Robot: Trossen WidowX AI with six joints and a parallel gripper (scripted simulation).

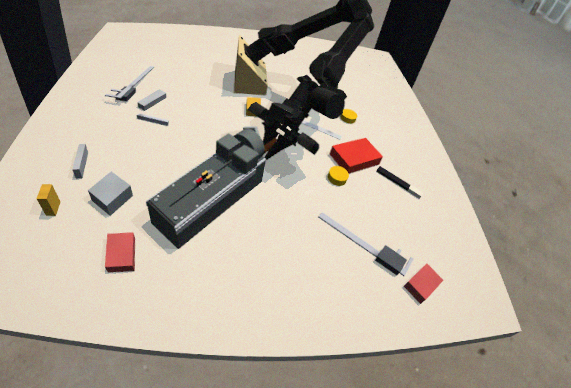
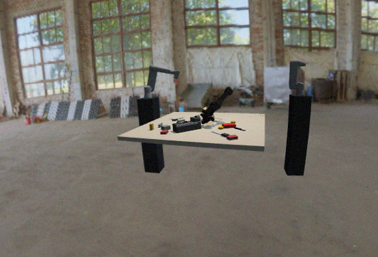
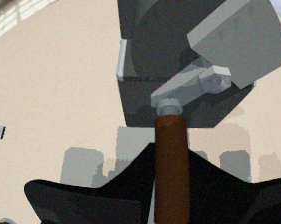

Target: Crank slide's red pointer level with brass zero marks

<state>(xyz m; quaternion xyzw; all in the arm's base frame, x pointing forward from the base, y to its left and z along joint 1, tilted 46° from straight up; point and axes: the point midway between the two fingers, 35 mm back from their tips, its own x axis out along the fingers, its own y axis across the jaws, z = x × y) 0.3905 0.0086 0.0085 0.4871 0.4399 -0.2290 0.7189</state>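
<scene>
Now: the crank 40 mm above my gripper tip. Round my gripper tip: brown handle 30 mm above, 10 mm to the left, 10 mm behind; grey bar 180 mm to the left, 160 mm behind, 40 mm below; red pointer 150 mm to the right, 110 mm ahead, 50 mm above.
</scene>
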